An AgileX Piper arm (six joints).
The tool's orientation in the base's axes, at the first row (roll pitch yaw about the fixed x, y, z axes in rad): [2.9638, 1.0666, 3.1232]
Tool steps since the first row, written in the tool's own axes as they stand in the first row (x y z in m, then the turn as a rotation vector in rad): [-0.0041, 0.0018, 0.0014, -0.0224, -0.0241, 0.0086]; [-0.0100, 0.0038, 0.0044, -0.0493, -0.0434, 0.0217]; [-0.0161, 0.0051, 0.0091, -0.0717, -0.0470, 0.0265]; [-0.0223, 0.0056, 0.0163, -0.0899, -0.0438, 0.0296]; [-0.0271, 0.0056, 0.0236, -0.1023, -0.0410, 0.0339]
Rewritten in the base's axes. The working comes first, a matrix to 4 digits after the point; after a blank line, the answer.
The tool's axes in the first row as the columns of a matrix, in the base's axes (used below as rounded here):
[-0.4830, -0.1367, 0.8649]
[0.0089, 0.9869, 0.1610]
[-0.8756, 0.0854, -0.4755]

[0.0029, 0.0020, 0.0031, 0.0216, -0.0226, 0.0135]; [0.0081, 0.0044, 0.0070, 0.0485, -0.0398, 0.0291]; [0.0149, 0.0064, 0.0102, 0.0640, -0.0428, 0.0462]; [0.0241, 0.0080, 0.0123, 0.0750, -0.0393, 0.0609]; [0.0327, 0.0091, 0.0130, 0.0843, -0.0359, 0.0700]
